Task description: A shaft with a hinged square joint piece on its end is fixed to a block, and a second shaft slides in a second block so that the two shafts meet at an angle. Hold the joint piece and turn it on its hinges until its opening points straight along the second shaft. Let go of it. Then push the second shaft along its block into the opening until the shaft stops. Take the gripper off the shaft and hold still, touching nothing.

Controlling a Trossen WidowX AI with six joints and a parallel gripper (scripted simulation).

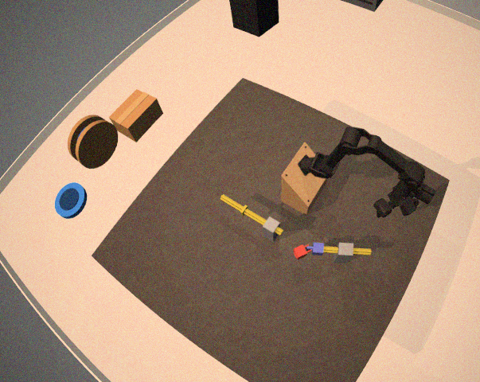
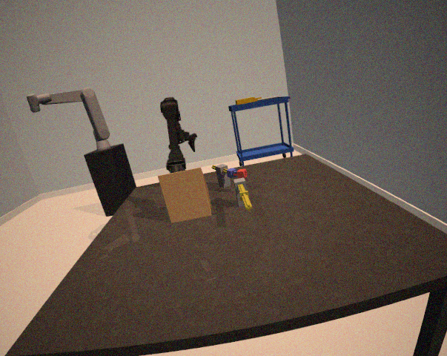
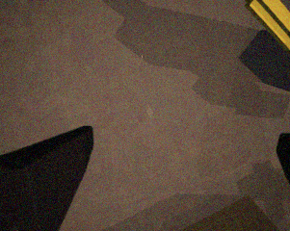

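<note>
Now: gripper tip 290 mm short of the red joint piece, 190 mm to the left of it and 110 mm above it.
</note>
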